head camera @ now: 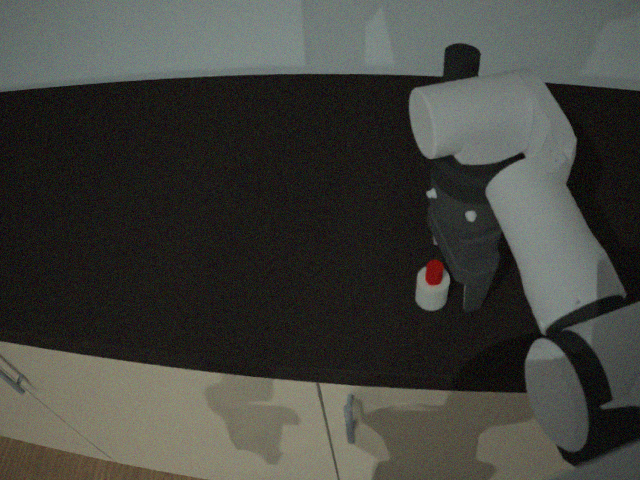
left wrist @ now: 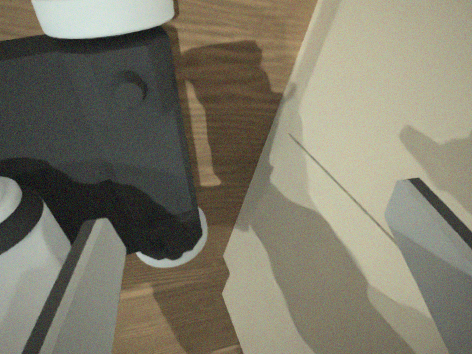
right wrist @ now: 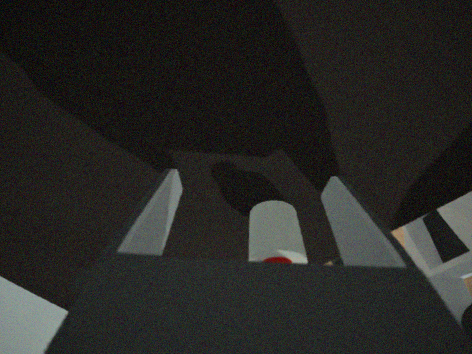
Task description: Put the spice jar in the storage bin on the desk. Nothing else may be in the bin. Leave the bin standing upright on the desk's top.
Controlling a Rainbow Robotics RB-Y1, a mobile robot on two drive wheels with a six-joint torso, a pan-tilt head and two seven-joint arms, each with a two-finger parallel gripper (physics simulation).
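Places are measured from the robot's base along level axes (x ahead, y left, z up), in centimetres.
Pixels of known places: left gripper, fingertip midpoint: (left wrist: 253,216); right gripper, fingertip midpoint: (head camera: 455,273) (right wrist: 252,182).
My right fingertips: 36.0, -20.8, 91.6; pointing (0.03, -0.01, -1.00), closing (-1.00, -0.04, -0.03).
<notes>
Behind a point stands the place of what it marks, as x, y, z.
The spice jar (head camera: 431,294) @[31.9, -15.9, 94.6] (right wrist: 276,232) @[34.1, -18.7, 93.9], a white cylinder with a red top, stands upright on the dark desk (head camera: 232,206) @[56.4, 5.8, 91.1]. My right gripper (head camera: 471,304) (right wrist: 252,182) @[36.0, -20.8, 91.6] is open and empty, pointing down close beside the jar, at its right in the head view. In the right wrist view the jar appears between the lines of the two fingers, its top partly hidden by the gripper body. My left gripper (left wrist: 253,216) @[4.1, 25.7, 57.6] is open and empty, off the desk, over the floor and cabinet front. The storage bin does not show in these views.
My right arm (head camera: 547,222) @[21.2, -19.8, 117.7] covers the right part of the desk. The wall (head camera: 155,36) @[102.3, 16.7, 98.6] runs along its back edge. Pale cabinet fronts (head camera: 155,403) @[39.7, 26.6, 66.6] (left wrist: 380,75) @[36.2, 16.6, 31.0] with handles lie below the front edge. Dark robot base parts (left wrist: 100,125) @[-5.6, 11.5, 19.1] show over the wooden floor (left wrist: 225,30) @[22.0, 18.1, 0.1].
</notes>
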